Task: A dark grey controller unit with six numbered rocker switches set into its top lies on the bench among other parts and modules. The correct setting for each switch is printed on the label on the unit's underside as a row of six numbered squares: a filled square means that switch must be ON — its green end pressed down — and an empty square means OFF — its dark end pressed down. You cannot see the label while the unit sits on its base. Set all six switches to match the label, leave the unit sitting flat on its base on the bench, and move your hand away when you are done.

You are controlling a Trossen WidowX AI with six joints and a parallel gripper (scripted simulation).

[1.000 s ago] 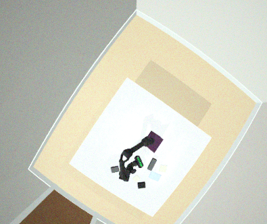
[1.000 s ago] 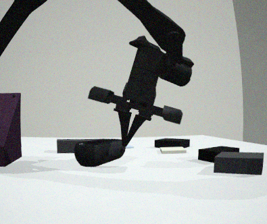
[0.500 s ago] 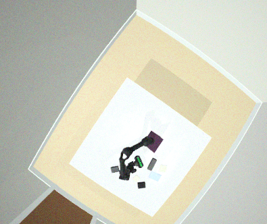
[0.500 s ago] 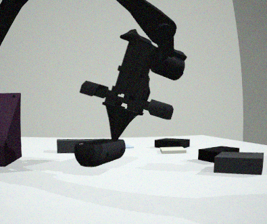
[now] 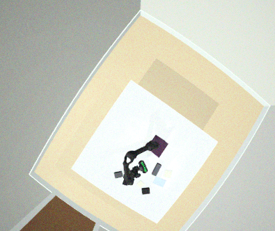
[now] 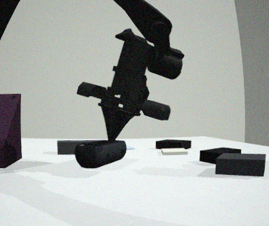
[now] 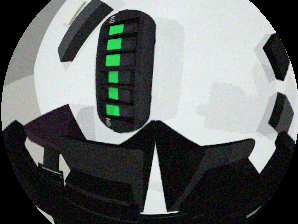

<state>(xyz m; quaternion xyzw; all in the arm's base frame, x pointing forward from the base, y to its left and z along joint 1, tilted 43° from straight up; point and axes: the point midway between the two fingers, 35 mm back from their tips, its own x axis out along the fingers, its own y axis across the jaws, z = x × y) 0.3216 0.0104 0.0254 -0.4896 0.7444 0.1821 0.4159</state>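
Right now my gripper tip is 210 mm to the right of the grey block, 90 mm past it and 40 mm above it. Also, from my gripper tip: black block 260 mm ahead, 40 mm below, 30 mm to the left; cream plate 190 mm to the left, 180 mm ahead, 50 mm below; light blue piece 350 mm to the left, 50 mm below, 10 mm ahead.
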